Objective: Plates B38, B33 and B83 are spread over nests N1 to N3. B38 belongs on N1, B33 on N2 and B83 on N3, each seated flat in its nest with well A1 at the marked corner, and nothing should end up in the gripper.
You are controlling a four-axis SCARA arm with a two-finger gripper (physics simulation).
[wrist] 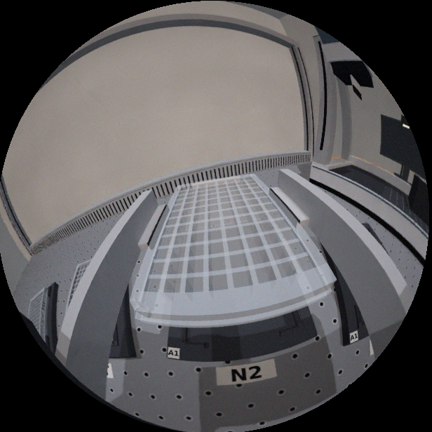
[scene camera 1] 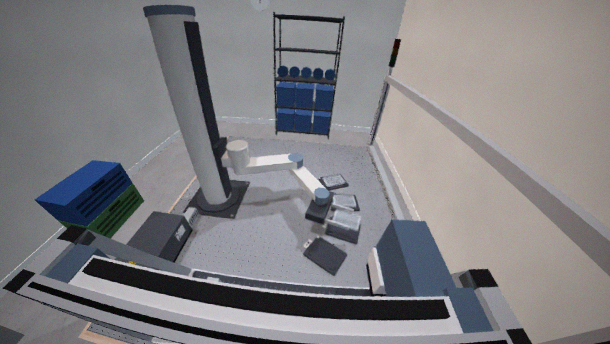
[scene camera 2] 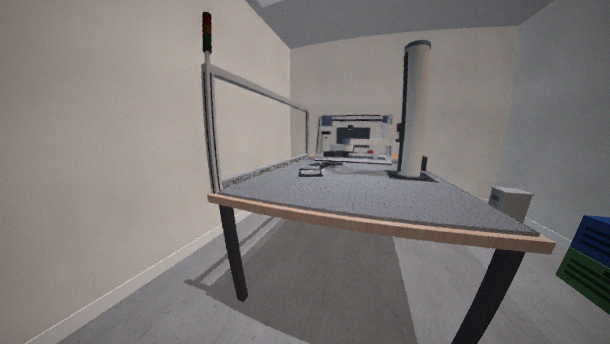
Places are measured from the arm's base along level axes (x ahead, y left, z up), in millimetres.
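Where they show: gripper, fingertip midpoint: (scene camera 1: 351,219) (scene camera 2: 317,155); arm's base at its link origin: (scene camera 1: 219,197) (scene camera 2: 408,177).
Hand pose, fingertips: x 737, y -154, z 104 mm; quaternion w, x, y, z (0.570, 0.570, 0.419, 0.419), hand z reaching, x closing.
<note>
Each offset is from my fingertips to the centre of the thing. "*": to the spot under its first point.
My gripper (scene camera 1: 345,226) (wrist: 216,188) is shut on a clear gridded plate (wrist: 230,245), held level above nest N2 (wrist: 200,345); its code is not readable. The printed N2 label (wrist: 246,373) and the nest's A1 mark (wrist: 173,353) show in front. Nest N3 {dx -117, dy -144, dz -84 mm} (scene camera 1: 325,255) (wrist: 349,320) is dark, with no plate in it. A second plate {dx -4, dy +190, dz -72 mm} (scene camera 1: 345,201) (wrist: 78,281) sits in the neighbouring nest on the other side of N2, partly hidden by my left finger in the wrist view. A third plate {dx -55, dy +365, dz -72 mm} (scene camera 1: 333,180) (scene camera 2: 311,172) (wrist: 37,312) sits in the farthest nest. Their codes are not readable.
The arm column (scene camera 1: 187,110) (scene camera 2: 416,110) stands on the perforated table. A blue-grey machine block {* dx -14, dy -394, dz +396 mm} (scene camera 1: 415,255) stands near N3. A fence rail (scene camera 1: 480,150) (scene camera 2: 260,91) runs along the nests' side. A dark box {* dx -828, dy -209, dz +23 mm} (scene camera 1: 159,234) stands near the column.
</note>
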